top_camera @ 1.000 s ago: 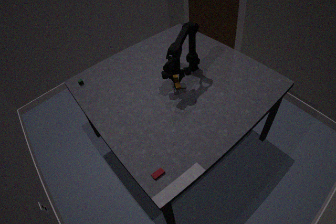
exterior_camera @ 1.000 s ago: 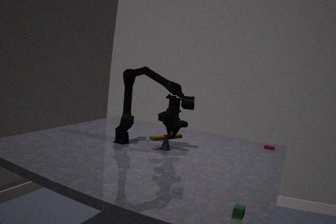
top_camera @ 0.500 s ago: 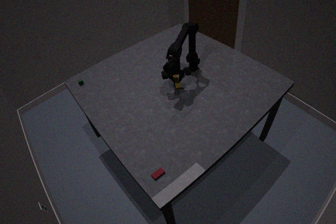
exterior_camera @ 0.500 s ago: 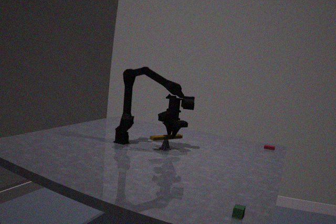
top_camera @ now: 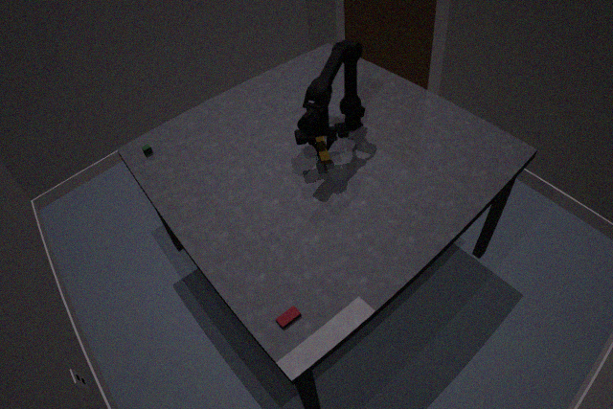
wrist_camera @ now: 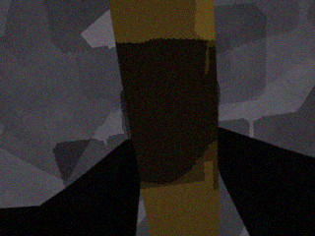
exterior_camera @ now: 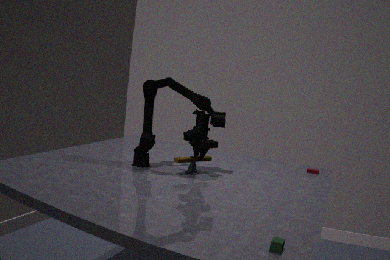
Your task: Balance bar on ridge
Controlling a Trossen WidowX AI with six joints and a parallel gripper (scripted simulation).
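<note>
My gripper tip is now 3 cm to the left of the yellow bar and 1 cm past it. Also, from my gripper tip: green cube (59 cm to the right, 49 cm ahead, 5 cm below); then red block (49 cm ahead, 41 cm to the left, 5 cm below).
</note>
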